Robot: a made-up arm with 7 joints. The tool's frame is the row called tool.
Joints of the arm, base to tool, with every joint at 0 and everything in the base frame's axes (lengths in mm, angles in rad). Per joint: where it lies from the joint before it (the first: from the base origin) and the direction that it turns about. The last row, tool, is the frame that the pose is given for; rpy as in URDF.
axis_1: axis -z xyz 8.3 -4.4 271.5
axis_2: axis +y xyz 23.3 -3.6 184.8
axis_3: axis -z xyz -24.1 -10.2 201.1
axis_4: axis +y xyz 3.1 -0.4 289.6
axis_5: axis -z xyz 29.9 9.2 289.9
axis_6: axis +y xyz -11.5 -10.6 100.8
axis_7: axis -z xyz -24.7 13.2 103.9
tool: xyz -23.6 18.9 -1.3 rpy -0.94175 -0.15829 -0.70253
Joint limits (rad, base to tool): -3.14..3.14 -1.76..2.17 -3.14..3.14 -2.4..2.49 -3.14..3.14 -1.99..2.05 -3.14..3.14
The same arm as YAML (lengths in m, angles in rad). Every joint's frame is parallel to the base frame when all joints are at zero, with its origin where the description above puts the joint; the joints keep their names.
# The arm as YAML. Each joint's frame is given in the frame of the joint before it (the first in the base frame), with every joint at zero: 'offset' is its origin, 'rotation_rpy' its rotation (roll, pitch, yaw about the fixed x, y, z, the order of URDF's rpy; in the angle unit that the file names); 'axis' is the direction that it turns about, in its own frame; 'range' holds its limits. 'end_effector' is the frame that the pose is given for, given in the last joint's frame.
length_unit: m
angle_unit: rad
chain:
  - id: axis_1
    offset: [0.0083, -0.0044, 0.2715]
    rotation_rpy: [0.0, 0.0, 0.0]
    axis: [0.0, 0.0, -1.0]
    range: [-3.14, 3.14]
  - id: axis_2
    offset: [0.0233, -0.0036, 0.1848]
    rotation_rpy: [0.0, 0.0, 0.0]
    axis: [0.0, 1.0, 0.0]
    range: [-1.76, 2.17]
  - id: axis_3
    offset: [-0.0241, -0.0102, 0.2011]
    rotation_rpy: [0.0, 0.0, 0.0]
    axis: [0.0, 0.0, -1.0]
    range: [-3.14, 3.14]
  - id: axis_4
    offset: [0.0031, -0.0004, 0.2896]
    rotation_rpy: [0.0, 0.0, 0.0]
    axis: [0.0, 1.0, 0.0]
    range: [-2.4, 2.49]
  - id: axis_5
    offset: [0.0299, 0.0092, 0.2899]
    rotation_rpy: [0.0, 0.0, 0.0]
    axis: [0.0, 0.0, -1.0]
    range: [-3.14, 3.14]
  - id: axis_6
    offset: [-0.0115, -0.0106, 0.1008]
    rotation_rpy: [0.0, 0.0, 0.0]
    axis: [0.0, 1.0, 0.0]
    range: [-1.99, 2.05]
  - id: axis_7
    offset: [-0.0247, 0.0132, 0.1039]
    rotation_rpy: [0.0, 0.0, 0.0]
    axis: [0.0, 0.0, -1.0]
    range: [-3.14, 3.14]
end_effector:
  offset: [-0.0236, 0.0189, -0.0013]
  rotation_rpy: [-0.9417, -0.1583, -0.7025]

